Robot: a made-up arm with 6 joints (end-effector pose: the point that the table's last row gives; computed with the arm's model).
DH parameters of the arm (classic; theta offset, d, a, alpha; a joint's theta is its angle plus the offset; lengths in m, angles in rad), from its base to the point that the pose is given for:
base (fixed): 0 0 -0.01 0
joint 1: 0 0.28 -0.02 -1.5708
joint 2: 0.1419 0 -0.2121 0
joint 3: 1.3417 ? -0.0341 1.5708
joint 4: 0 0.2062 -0.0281 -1.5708
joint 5: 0 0.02 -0.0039 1.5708
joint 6: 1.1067 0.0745 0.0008 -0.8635
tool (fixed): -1.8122 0.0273 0 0
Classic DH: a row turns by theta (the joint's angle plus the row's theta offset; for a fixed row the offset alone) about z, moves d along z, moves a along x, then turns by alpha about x.
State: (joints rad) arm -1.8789 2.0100 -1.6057 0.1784 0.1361 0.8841
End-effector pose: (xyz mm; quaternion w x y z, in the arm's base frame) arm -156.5 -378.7 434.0 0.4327 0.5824 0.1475 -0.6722
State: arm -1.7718 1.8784 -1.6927 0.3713 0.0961 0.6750
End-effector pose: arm -115.5 -365.3 521.7 0.5363 0.4868 0.1137 -0.6800
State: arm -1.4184 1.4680 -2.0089 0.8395 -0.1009 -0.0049
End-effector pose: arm -37.5 -177.3 743.5 0.7294 0.1353 -0.0917 -0.6643
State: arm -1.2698 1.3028 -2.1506 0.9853 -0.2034 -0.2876
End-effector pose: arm -57.8 -64.7 784.7 0.7311 0.0309 -0.2212 -0.6447
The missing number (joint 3, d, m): -0.03
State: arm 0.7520 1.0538 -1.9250 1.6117 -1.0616 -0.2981
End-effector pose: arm 80.7 -119.0 706.6 0.7447 0.6520 0.0276 0.1397
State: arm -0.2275 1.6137 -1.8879 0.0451 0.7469 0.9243
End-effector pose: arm 262.4 -81.2 606.6 0.8165 0.2351 0.5085 -0.1397
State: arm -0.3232 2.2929 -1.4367 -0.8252 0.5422 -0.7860
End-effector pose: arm 316.3 -121.0 213.9 0.2016 -0.8055 0.5566 0.0270
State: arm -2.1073 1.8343 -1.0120 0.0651 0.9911 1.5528
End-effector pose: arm -163.8 -209.0 289.6 0.1128 -0.9250 -0.0925 0.3508
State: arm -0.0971 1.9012 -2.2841 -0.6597 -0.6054 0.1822
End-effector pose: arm 265.9 25.6 676.9 0.8341 -0.3765 -0.2178 -0.3392
